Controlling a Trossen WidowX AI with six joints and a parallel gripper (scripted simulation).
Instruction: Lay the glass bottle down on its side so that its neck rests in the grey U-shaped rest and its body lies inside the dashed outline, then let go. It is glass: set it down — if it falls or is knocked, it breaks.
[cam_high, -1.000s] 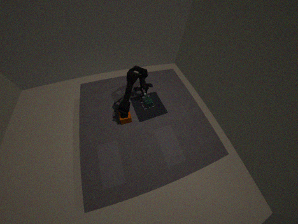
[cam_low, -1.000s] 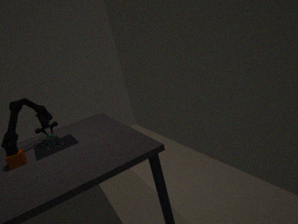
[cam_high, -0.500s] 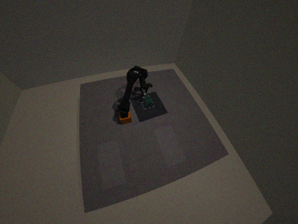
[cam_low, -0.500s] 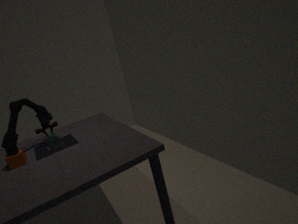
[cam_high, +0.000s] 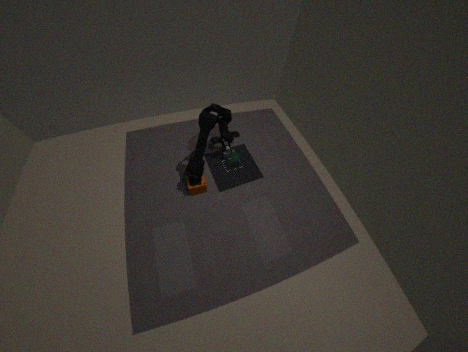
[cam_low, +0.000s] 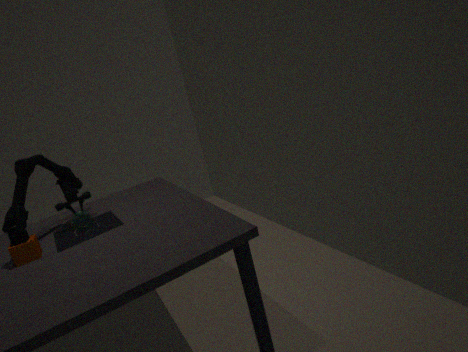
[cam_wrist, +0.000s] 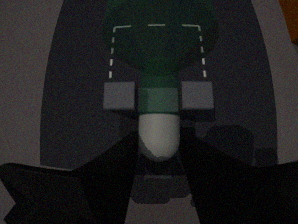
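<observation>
Right now the glass bottle is 1 cm ahead of my gripper tip and 5 cm to the right of it. Also, from my gripper tip: dark mat (2 cm ahead, 11 cm to the right, 6 cm below).
</observation>
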